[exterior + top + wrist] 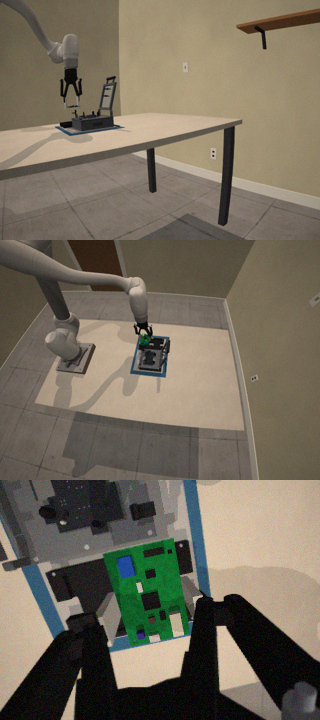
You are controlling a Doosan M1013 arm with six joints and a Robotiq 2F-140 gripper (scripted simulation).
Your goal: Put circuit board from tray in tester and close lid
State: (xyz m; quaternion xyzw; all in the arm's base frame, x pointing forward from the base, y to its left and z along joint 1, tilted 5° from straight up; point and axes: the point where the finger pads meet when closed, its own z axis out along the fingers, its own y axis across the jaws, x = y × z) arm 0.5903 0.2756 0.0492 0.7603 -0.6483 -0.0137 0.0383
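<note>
The tester is 100 mm ahead of my hand, 90 mm to the right of it and 30 mm below it. Round my hand: latch hook: 90 mm to the right, 50 mm below; then pin plate: 80 mm ahead, 130 mm to the right, 70 mm below; then tester lid: 200 mm ahead, 120 mm to the right, 40 mm above.
</note>
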